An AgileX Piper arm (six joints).
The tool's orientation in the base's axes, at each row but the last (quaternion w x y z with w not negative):
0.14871, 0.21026, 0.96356, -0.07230
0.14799, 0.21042, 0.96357, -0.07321
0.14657, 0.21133, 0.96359, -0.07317
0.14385, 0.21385, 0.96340, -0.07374
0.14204, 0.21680, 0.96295, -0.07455
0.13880, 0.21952, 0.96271, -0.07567
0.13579, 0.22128, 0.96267, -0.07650
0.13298, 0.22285, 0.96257, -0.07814
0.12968, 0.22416, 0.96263, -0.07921
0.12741, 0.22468, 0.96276, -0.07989
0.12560, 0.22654, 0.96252, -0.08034
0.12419, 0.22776, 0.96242, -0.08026
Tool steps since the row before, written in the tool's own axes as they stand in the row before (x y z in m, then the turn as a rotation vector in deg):
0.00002, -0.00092, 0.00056, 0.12, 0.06, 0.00
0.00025, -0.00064, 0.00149, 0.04, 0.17, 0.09
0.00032, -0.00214, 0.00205, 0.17, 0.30, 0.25
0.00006, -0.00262, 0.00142, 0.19, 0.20, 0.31
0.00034, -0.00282, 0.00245, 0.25, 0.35, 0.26
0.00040, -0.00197, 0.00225, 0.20, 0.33, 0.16
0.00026, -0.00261, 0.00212, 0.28, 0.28, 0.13
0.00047, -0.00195, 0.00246, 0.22, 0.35, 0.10
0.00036, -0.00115, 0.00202, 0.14, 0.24, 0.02
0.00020, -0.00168, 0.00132, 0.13, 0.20, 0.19
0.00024, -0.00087, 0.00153, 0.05, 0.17, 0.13
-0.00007, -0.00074, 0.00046, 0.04, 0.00, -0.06
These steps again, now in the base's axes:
-0.00027, -0.00093, -0.00047, -0.08, 0.10, -0.04
-0.00011, -0.00078, -0.00144, 0.06, 0.15, -0.11
-0.00068, -0.00222, -0.00187, 0.04, 0.28, -0.31
-0.00084, -0.00262, -0.00115, 0.00, 0.19, -0.37
-0.00094, -0.00289, -0.00220, 0.00, 0.36, -0.35
-0.00069, -0.00206, -0.00209, 0.01, 0.34, -0.24
-0.00091, -0.00266, -0.00187, -0.09, 0.34, -0.23
-0.00074, -0.00206, -0.00230, -0.01, 0.38, -0.19
-0.00040, -0.00130, -0.00192, -0.01, 0.27, -0.08
-0.00066, -0.00169, -0.00115, 0.02, 0.19, -0.24
-0.00029, -0.00099, -0.00144, 0.06, 0.14, -0.15
-0.00019, -0.00078, -0.00035, -0.05, 0.03, 0.05

